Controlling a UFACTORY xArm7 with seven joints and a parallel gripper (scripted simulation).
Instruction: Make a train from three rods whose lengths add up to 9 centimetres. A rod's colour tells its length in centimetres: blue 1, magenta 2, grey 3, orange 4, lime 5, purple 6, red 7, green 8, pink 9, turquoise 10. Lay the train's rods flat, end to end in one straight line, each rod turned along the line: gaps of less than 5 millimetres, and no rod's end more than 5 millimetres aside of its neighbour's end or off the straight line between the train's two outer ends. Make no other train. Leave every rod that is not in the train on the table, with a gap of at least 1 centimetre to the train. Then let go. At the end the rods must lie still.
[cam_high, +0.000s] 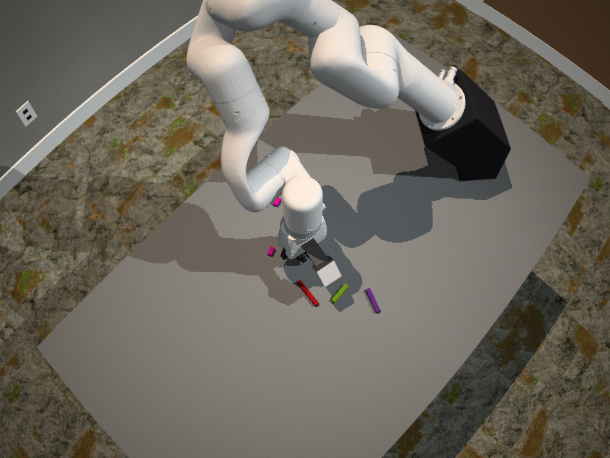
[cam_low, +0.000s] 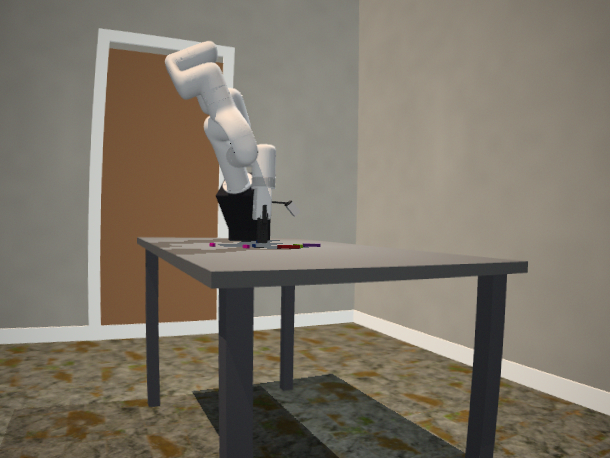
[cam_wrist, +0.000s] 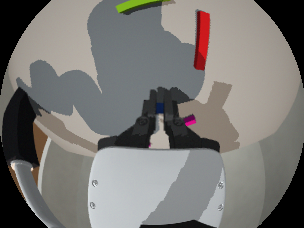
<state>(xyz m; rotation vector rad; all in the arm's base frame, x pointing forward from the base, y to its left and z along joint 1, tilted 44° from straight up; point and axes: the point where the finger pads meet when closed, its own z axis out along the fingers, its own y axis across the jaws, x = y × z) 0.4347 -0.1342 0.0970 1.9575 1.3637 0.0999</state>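
Now: hand 1 cm past the blue rod, 2 cm to the left of it and 3 cm above it. The rest, counted from my hand: lime rod: 4 cm ahead, 11 cm to the left, 3 cm below; then purple rod: 3 cm ahead, 19 cm to the left, 3 cm below; then red rod: 7 cm ahead, 5 cm to the left, 3 cm below.
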